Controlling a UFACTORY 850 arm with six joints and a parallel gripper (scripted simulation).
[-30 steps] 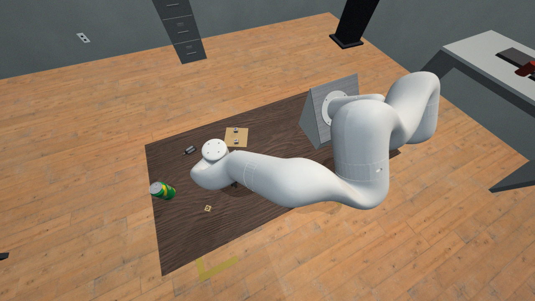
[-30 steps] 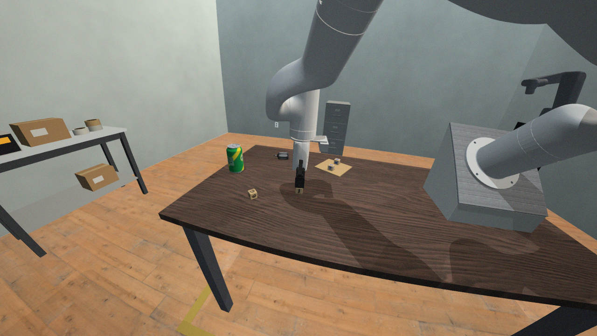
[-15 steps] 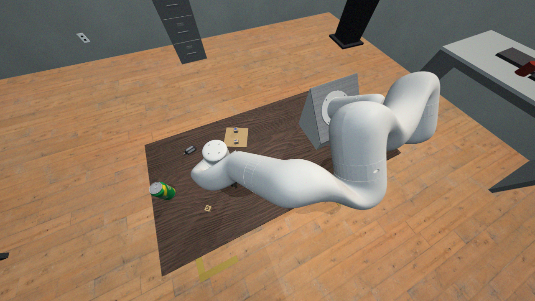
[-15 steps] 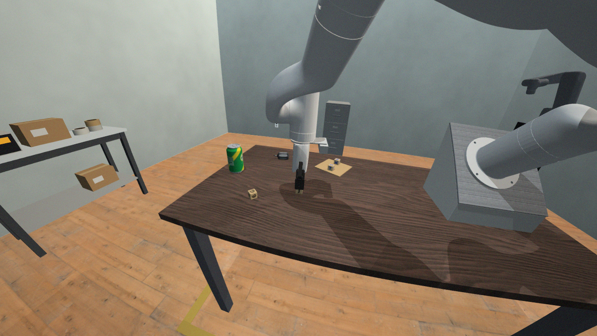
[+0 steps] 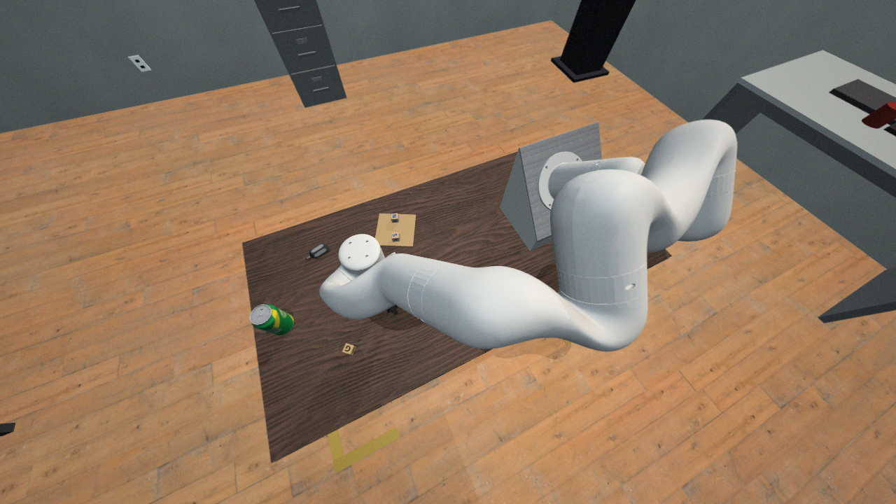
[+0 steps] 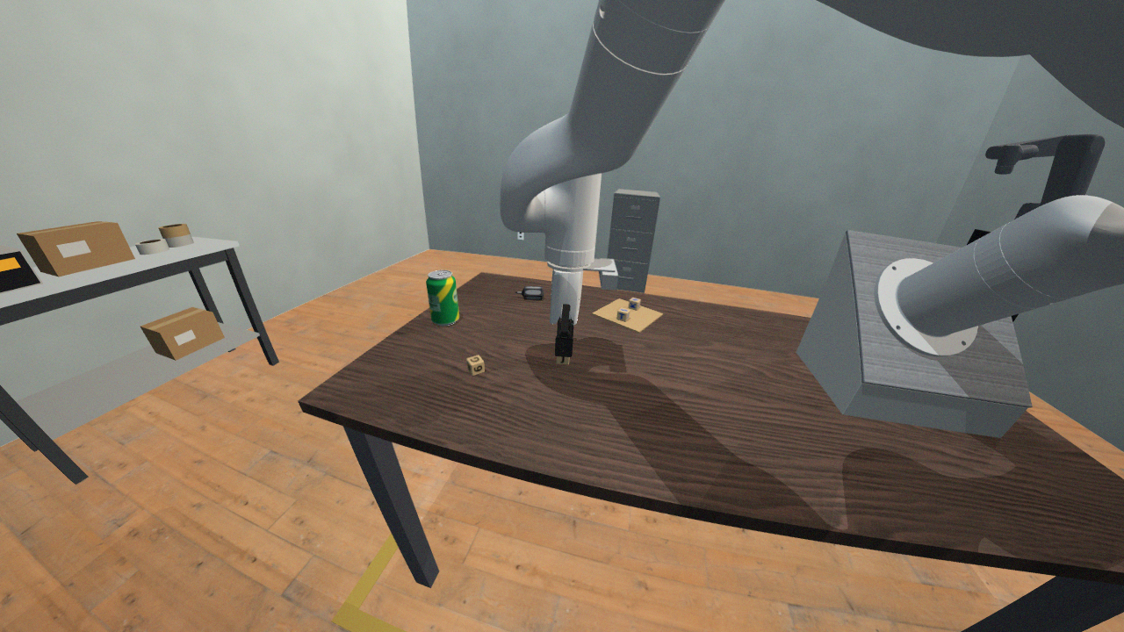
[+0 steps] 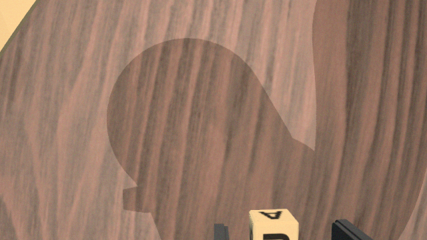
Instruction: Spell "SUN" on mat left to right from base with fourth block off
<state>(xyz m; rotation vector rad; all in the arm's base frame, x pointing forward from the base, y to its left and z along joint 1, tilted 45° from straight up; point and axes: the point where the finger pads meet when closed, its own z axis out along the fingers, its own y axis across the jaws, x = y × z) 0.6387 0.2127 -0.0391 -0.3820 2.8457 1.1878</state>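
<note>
The u block is 4 cm below my hand. The rest, counted from my hand: s block (9 cm behind, 23 cm to the right, 3 cm below); then tan mat (10 cm behind, 27 cm to the right, 5 cm below); then g block (15 cm ahead, 9 cm to the left, 4 cm below).
</note>
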